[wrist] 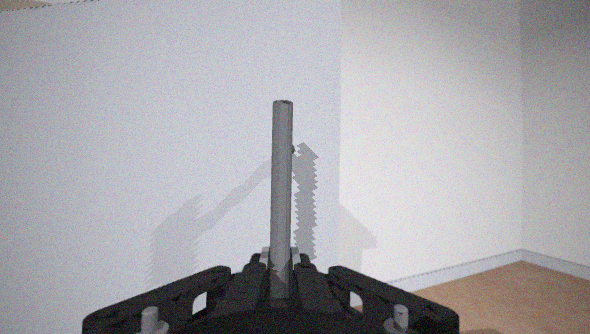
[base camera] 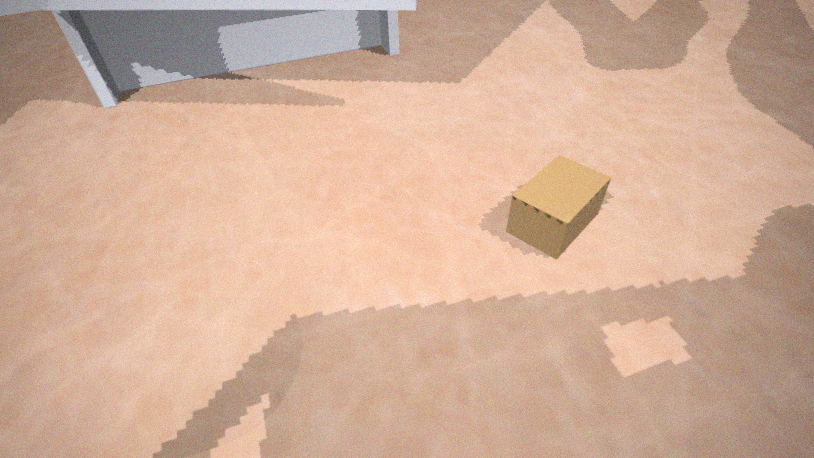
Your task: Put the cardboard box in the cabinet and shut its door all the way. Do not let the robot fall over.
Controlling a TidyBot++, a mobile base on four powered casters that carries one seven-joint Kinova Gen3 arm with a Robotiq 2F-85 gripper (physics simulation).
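Places are measured from the arm's base along level axes (x right, y ahead, z up), in metres.
Where they show: gripper, between the fingertips: (wrist: 279,259).
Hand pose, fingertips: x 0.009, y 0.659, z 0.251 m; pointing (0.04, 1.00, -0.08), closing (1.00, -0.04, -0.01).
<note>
Things, the pixels of their centre, and the offset from my fingertips. "spot": a spot on its surface instead. Level surfaces: height alone.
- cardboard box, middle of its body: (base camera: 557,204) dx +0.169, dy -0.217, dz -0.622 m
- cabinet's pale door panel, a spot on its surface: (wrist: 150,100) spot: dx -0.112, dy +0.027, dz +0.125 m
- upright grey bar handle, a spot on its surface: (wrist: 281,185) spot: dx -0.001, dy -0.033, dz +0.059 m
- brown floor, height of its surface: dz -0.647 m
The cardboard box (base camera: 560,190) sits on the floor in the right half of the base camera view, apart from the cabinet. The lower part of the white cabinet (base camera: 239,4) shows at the upper left of that view. In the wrist view the cabinet's pale door panel (wrist: 150,100) fills the left and middle. My gripper (wrist: 279,259) is shut on the upright grey bar handle (wrist: 281,185) of the door. The handle's lower end is hidden between the fingers. The cabinet's inside does not show.
The cabinet's legs (base camera: 85,62) (base camera: 392,34) reach the floor at the upper left of the base camera view. In the wrist view a white wall (wrist: 430,125) with a baseboard (wrist: 465,265) stands to the right, above brown floor (wrist: 520,300). Shadows cross the floor.
</note>
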